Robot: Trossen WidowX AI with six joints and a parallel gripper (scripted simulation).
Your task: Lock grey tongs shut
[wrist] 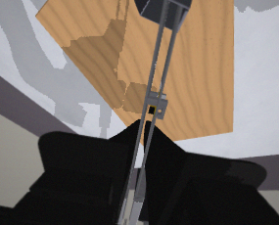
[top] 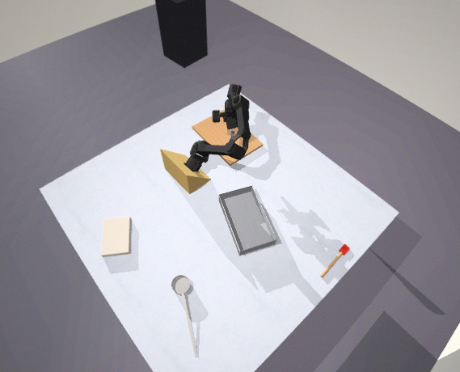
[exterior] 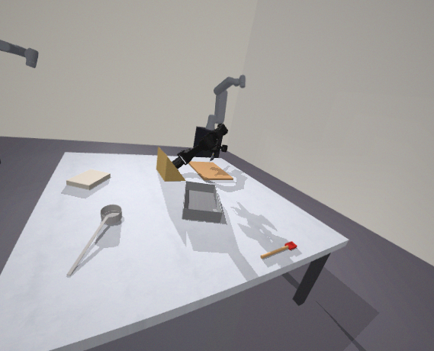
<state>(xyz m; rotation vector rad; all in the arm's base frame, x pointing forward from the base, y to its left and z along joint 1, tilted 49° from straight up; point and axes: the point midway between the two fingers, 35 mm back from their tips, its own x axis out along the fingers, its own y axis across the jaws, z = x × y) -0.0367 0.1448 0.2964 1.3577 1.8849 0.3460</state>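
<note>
Now: the wooden board 12 cm below my gripper tip and 3 cm behind it. The rest, counted from my gripper tip: cream block (80 cm to the right, 12 cm below, 4 cm ahead); then grey roasting tin (41 cm ahead, 33 cm to the right, 10 cm below).
</note>
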